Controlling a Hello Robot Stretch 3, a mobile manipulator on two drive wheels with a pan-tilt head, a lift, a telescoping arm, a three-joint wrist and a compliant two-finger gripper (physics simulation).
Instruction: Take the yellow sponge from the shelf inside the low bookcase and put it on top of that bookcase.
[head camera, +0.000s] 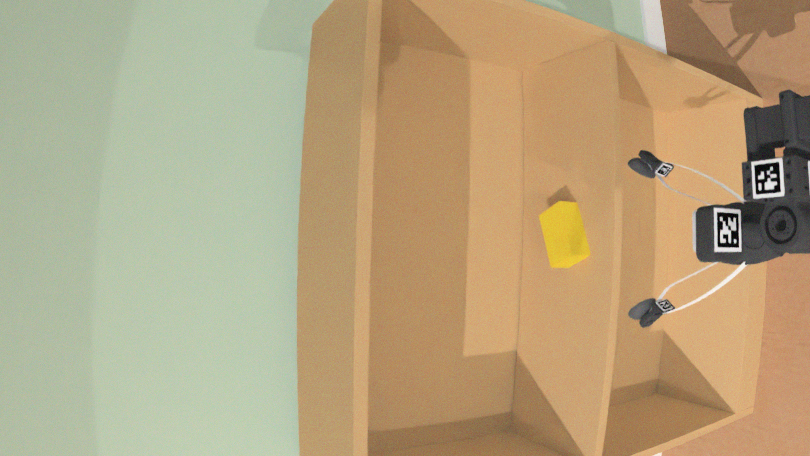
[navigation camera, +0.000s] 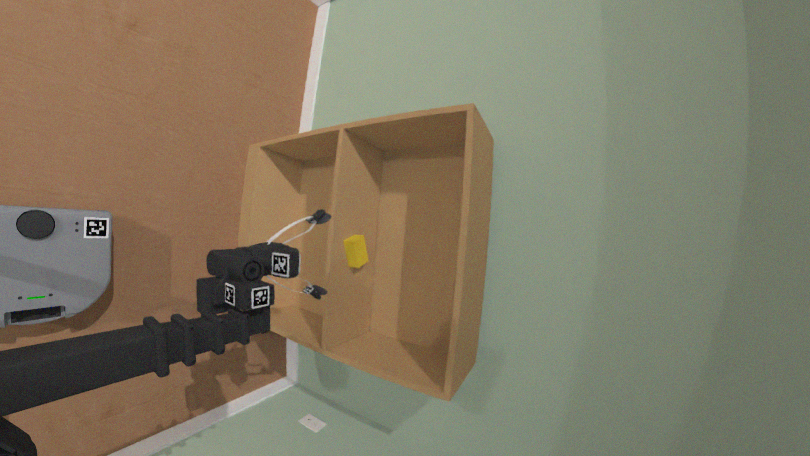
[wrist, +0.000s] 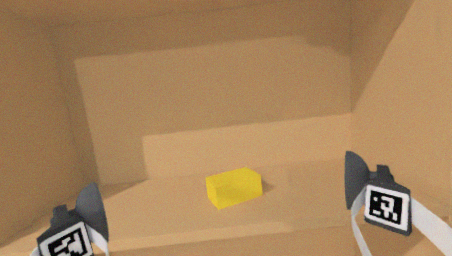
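Pixels of known places: gripper, fingertip midpoint: (head camera: 634, 238) (navigation camera: 325, 254) (wrist: 225, 185); robot's base, origin of the base link: (navigation camera: 37, 222).
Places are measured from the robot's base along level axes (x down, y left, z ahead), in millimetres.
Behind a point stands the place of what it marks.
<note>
The yellow sponge (head camera: 564, 235) @[x -657, y -763, z -35 mm] (navigation camera: 355, 251) @[x -657, y -756, z -36 mm] (wrist: 234, 188) @[x -645, y -755, z -38 mm] lies on the middle shelf (head camera: 566, 339) @[x -612, y -799, z 152 mm] (navigation camera: 351, 305) @[x -612, y -805, z -246 mm] inside the low bookcase (head camera: 331, 226) @[x -1060, y -782, z -36 mm] (navigation camera: 475, 243) @[x -1060, y -781, z 26 mm]. In the wrist view it shows between the two fingertips but farther off, deeper in the bookcase. My gripper (head camera: 645, 239) @[x -762, y -508, z -20 mm] (navigation camera: 318, 254) @[x -762, y -508, z -20 mm] (wrist: 225, 185) @[x -762, y -508, z -20 mm] is open wide with nothing between its fingers. Its fingertips are close to the shelf's front edge and apart from the sponge. The head and navigation views are turned sideways, with the bookcase's top panel to the left in the head view and to the right in the navigation view.
The bookcase's side walls (wrist: 400, 100) @[x -778, y -772, z -382 mm] (wrist: 30, 125) @[x -806, y -840, z 376 mm] stand to both sides of the fingers. The lower compartment is below the shelf. The arm (navigation camera: 102, 356) @[x -881, y -58, z -94 mm] and the robot's base (navigation camera: 56, 260) @[x -160, y -42, z -93 mm] show in the navigation view. A green wall (head camera: 198, 226) @[x -1232, y -997, z -39 mm] (navigation camera: 566, 226) @[x -1313, y -999, z 96 mm] is behind the bookcase.
</note>
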